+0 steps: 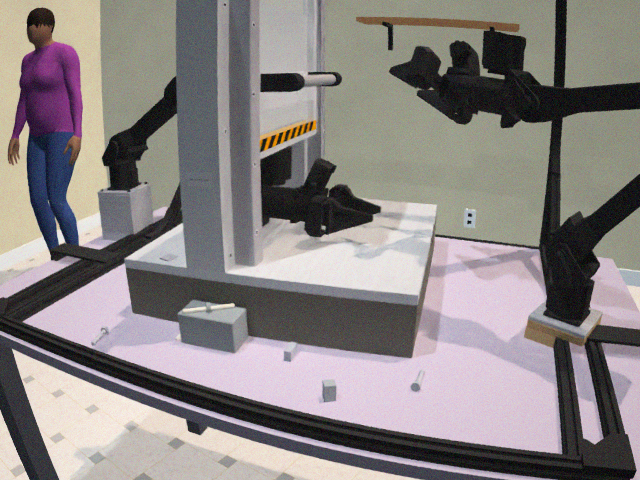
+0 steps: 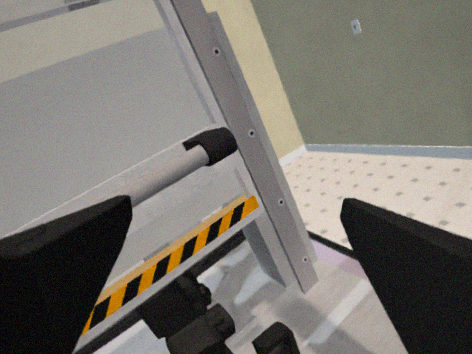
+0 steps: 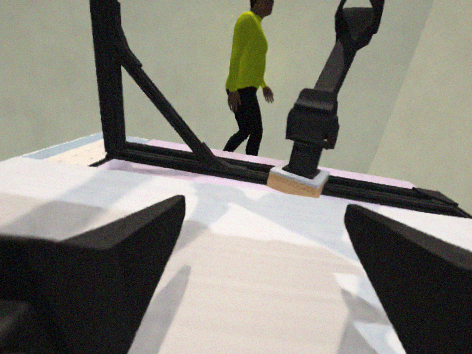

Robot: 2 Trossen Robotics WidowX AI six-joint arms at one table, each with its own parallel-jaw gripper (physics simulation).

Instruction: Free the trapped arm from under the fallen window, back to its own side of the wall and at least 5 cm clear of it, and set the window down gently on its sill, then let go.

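Frame: origin at the left arm's base, x back, y right, z up, level; metres.
Seen in the pictures: left gripper, between the fingertips: (image 1: 404,82) (image 2: 238,207); right gripper, between the fingertips: (image 1: 377,213) (image 3: 264,207); left arm's base, origin of its link: (image 1: 567,313) (image 3: 301,170); right arm's base, origin of its link: (image 1: 124,187).
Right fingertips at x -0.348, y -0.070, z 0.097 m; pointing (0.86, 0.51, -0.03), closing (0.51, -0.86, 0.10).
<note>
Offsets run from my right fingertips to a thing's top centre. "spot": to the spot under its first point.
The window (image 1: 289,111) (image 2: 100,125) hangs partly lowered between its posts, its striped bottom edge {spot: dx -0.125, dy -0.089, dz +0.131 m} (image 1: 288,135) (image 2: 170,257) above the base. Its grey handle bar {dx -0.096, dy -0.054, dz +0.237 m} (image 1: 320,79) (image 2: 170,172) has black ends. My right gripper (image 1: 376,213) (image 3: 264,207) is open and empty, low over the pale base on the right side of the wall. The right arm (image 1: 286,202) (image 2: 175,310) passes through the opening under the window; whether they touch cannot be told. My left gripper (image 1: 404,81) (image 2: 238,207) is open and empty, apart from the handle at about its height. The sill under the window is partly hidden.
The wall's grey post (image 1: 201,155) (image 2: 270,175) stands on the thick base (image 1: 336,322). A grey block (image 1: 214,328) stands in front of the base. Small blocks {dx +0.182, dy -0.291, dz -0.111 m} (image 1: 329,390) {dx +0.075, dy -0.261, dz -0.120 m} (image 1: 290,351) and bolts {dx +0.241, dy -0.187, dz -0.123 m} (image 1: 418,380) {dx -0.147, dy -0.465, dz -0.123 m} (image 1: 100,335) lie on the table. Dark rails (image 1: 258,405) border it.
</note>
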